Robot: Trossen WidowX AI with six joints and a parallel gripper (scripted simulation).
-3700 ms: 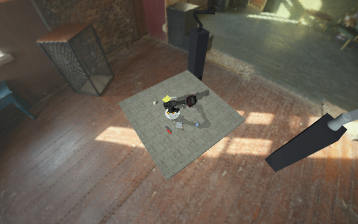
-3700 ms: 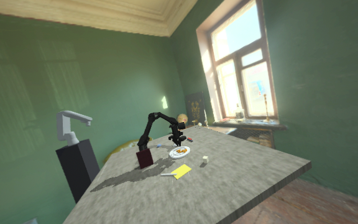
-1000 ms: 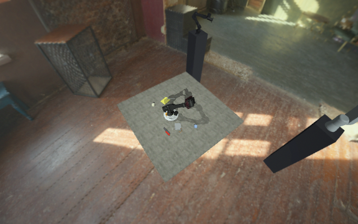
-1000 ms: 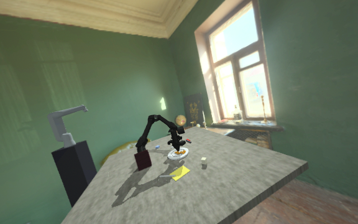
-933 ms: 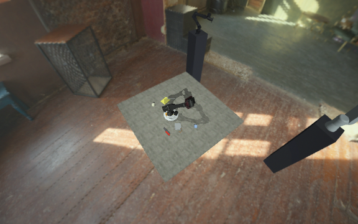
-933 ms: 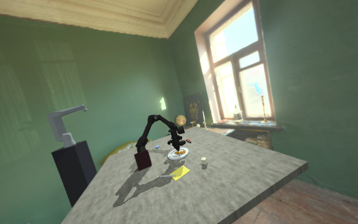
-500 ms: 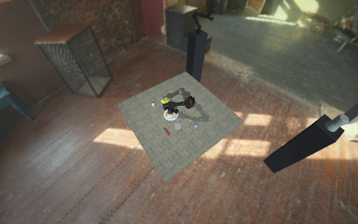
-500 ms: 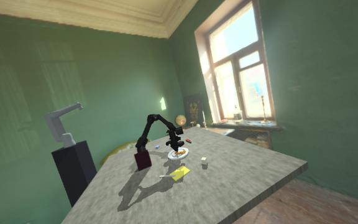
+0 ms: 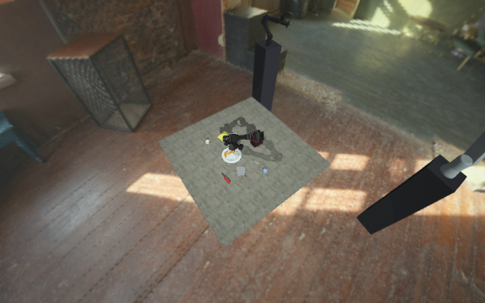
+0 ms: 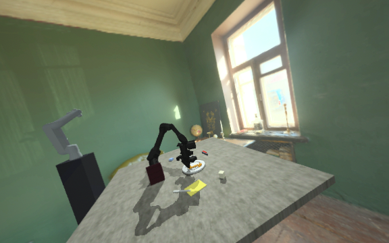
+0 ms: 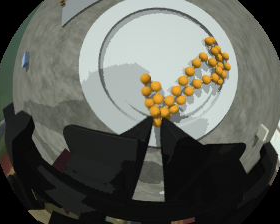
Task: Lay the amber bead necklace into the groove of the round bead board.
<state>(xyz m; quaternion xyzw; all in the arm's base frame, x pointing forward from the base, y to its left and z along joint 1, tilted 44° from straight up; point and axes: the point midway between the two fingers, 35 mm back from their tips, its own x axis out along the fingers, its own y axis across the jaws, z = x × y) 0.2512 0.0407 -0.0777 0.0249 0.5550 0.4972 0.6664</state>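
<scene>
My gripper tip is now 50 mm short of the board, 30 mm to the right of it and 20 mm above it. Round my gripper tip: grey square (240 mm to the left, 60 mm ahead, 20 mm below); white stick (220 mm to the right, 90 mm behind, 20 mm below); yellow card (230 mm to the right, 20 mm below).
</scene>
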